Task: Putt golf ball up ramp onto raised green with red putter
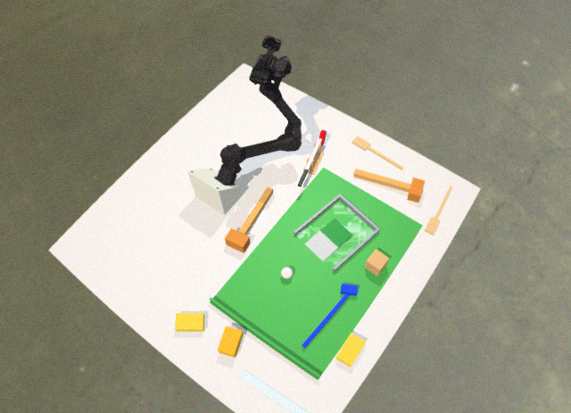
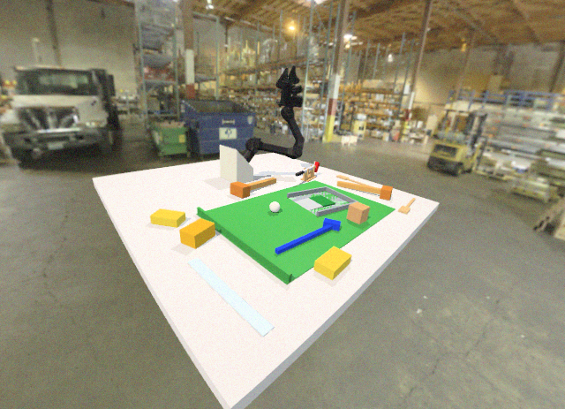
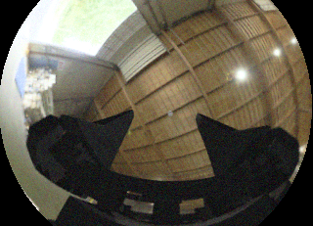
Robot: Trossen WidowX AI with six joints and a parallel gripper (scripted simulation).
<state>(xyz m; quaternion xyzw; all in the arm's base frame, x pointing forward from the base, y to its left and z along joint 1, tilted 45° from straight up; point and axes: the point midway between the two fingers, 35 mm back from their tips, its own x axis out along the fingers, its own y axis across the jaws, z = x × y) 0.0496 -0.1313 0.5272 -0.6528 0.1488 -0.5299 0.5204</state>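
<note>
Now: the wooden stand 57 cm below my gripper tip, 14 cm ahead of it and 8 cm to the left of it. Also, from my gripper tip: white golf ball 58 cm below, 40 cm ahead, 38 cm to the right; then tan block 63 cm ahead, 57 cm below, 13 cm to the right; then blue putter 62 cm ahead, 59 cm below, 39 cm to the right.
</note>
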